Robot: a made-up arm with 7 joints. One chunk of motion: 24 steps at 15 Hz.
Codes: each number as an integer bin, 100 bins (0 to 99) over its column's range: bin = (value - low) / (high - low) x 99, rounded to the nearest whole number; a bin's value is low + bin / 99 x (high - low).
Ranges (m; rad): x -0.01..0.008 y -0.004..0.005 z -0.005..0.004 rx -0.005..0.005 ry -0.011..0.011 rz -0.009..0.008
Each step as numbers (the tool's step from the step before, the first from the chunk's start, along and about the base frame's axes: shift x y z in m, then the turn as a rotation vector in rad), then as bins.
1 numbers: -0.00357 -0.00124 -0.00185 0.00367 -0.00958 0.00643
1 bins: 35 30 35 86 6 90
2 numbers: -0.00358 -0.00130 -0.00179 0.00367 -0.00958 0.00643
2 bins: 35 30 35 86 6 90
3 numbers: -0.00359 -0.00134 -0.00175 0.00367 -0.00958 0.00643
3 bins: 35 29 36 86 6 90
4 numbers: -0.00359 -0.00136 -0.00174 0.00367 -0.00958 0.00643
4 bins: 35 29 36 86 6 90
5 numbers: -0.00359 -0.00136 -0.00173 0.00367 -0.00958 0.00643
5 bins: 35 29 36 86 6 90
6 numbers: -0.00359 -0.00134 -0.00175 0.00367 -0.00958 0.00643
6 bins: 35 29 36 86 6 90
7 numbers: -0.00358 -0.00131 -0.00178 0.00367 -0.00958 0.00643
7 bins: 35 30 35 86 6 90
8 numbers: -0.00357 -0.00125 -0.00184 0.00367 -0.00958 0.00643
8 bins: 35 30 35 86 6 90
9 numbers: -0.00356 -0.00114 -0.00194 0.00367 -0.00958 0.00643
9 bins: 35 31 34 86 6 90
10 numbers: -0.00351 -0.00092 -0.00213 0.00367 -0.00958 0.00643
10 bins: 36 34 32 86 6 90
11 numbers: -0.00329 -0.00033 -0.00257 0.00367 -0.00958 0.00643
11 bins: 37 40 27 86 6 90
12 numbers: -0.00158 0.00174 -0.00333 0.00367 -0.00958 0.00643
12 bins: 46 63 18 86 6 90
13 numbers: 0.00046 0.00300 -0.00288 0.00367 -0.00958 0.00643
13 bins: 58 77 23 86 6 90
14 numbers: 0.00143 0.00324 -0.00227 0.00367 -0.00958 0.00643
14 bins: 63 80 30 86 6 90
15 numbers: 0.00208 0.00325 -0.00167 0.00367 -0.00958 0.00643
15 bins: 66 80 37 86 6 90
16 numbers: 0.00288 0.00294 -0.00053 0.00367 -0.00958 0.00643
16 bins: 71 76 49 86 6 90
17 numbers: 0.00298 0.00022 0.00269 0.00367 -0.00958 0.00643
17 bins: 71 46 85 86 6 90
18 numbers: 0.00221 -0.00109 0.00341 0.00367 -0.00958 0.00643
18 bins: 67 32 93 86 6 90
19 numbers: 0.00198 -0.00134 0.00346 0.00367 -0.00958 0.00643
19 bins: 66 29 93 86 6 90
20 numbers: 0.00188 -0.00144 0.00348 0.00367 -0.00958 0.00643
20 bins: 65 28 93 86 6 90
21 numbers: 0.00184 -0.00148 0.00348 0.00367 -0.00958 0.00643
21 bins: 65 28 93 86 6 90
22 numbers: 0.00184 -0.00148 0.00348 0.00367 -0.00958 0.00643
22 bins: 65 28 93 86 6 90
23 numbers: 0.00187 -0.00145 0.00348 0.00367 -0.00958 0.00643
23 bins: 65 28 93 86 6 90
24 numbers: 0.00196 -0.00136 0.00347 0.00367 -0.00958 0.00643
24 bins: 66 29 93 86 6 90
